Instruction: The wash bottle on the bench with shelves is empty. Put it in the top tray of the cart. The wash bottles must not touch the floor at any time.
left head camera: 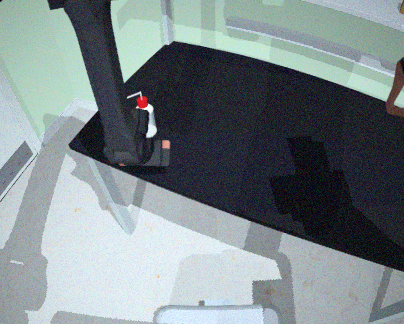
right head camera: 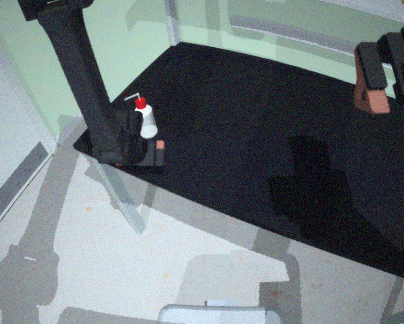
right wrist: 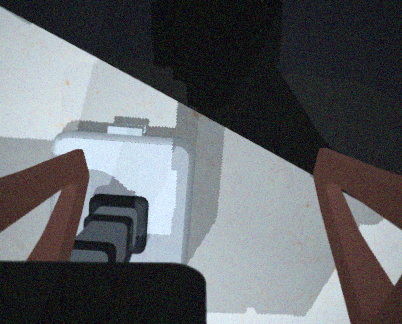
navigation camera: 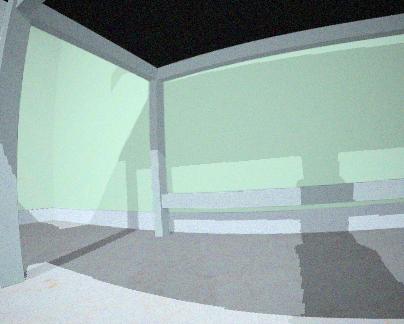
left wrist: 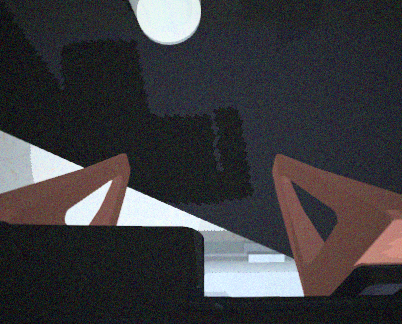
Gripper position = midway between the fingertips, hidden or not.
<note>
In view: the left gripper [left wrist: 201,162], the right gripper [right wrist: 201,161] and a bench with shelves [left head camera: 302,155].
The bench with shelves also shows in the right head camera view [right head camera: 283,148], in the right wrist view [right wrist: 292,84] and in the left wrist view [left wrist: 201,122].
</note>
